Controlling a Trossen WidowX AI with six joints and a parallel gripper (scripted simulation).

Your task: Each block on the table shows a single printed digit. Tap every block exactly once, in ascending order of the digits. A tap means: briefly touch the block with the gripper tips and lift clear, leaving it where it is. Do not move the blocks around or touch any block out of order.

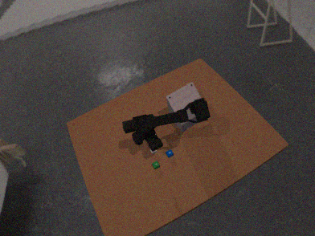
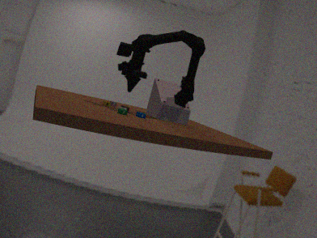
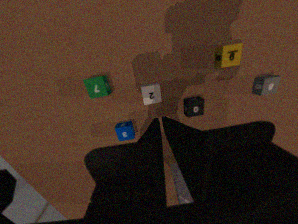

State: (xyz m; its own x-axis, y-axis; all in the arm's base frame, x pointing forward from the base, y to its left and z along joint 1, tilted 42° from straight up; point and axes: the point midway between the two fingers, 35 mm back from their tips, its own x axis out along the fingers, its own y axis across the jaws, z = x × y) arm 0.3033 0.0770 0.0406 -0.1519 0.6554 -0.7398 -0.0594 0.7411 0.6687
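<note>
The blue block lies 60 mm behind my gripper tip, 60 mm to the left of it and 80 mm below it. From my gripper tip the other things lie so: black block: 20 mm behind, 80 mm to the right, 80 mm below; then green block: 30 mm ahead, 90 mm to the left, 80 mm below; then white block: 10 mm ahead, 80 mm below.
</note>
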